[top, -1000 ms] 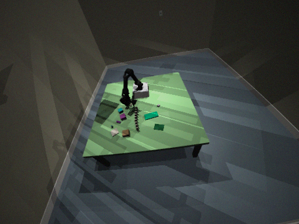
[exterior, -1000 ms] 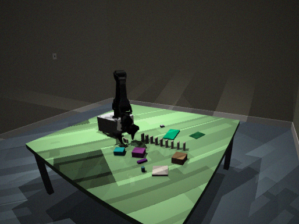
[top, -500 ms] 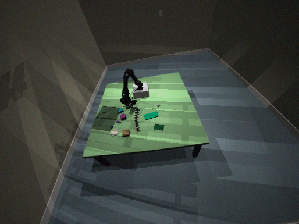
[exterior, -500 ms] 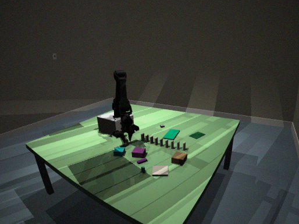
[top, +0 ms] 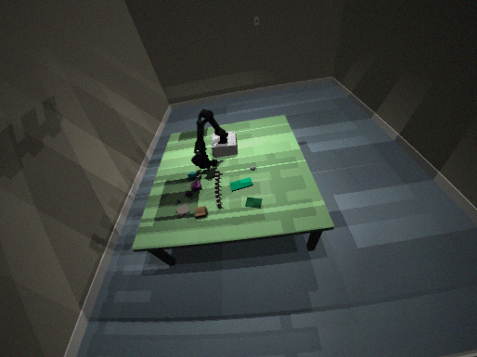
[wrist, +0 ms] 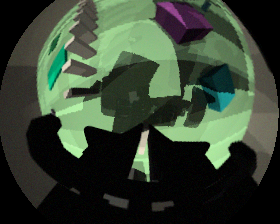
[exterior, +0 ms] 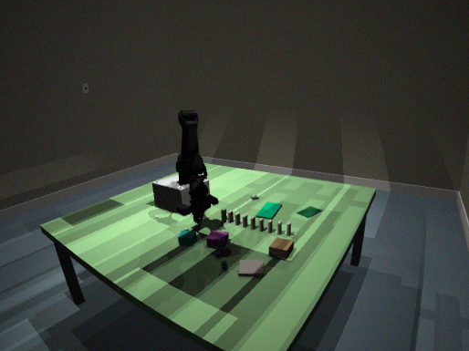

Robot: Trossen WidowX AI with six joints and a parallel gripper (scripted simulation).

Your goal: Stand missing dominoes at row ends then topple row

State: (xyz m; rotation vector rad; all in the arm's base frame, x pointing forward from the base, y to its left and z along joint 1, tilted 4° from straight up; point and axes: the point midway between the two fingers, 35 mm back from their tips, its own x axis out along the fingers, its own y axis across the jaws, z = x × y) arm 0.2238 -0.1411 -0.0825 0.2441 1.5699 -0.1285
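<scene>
The cyan block is 60 mm ahead of my gripper tip, 140 mm to the right of it and 10 mm above it. Also, from my gripper tip: purple bar 240 mm ahead, 140 mm to the right; bright green plate 200 mm ahead, 270 mm to the left; magenta block 180 mm ahead, 90 mm to the right, 10 mm above.
</scene>
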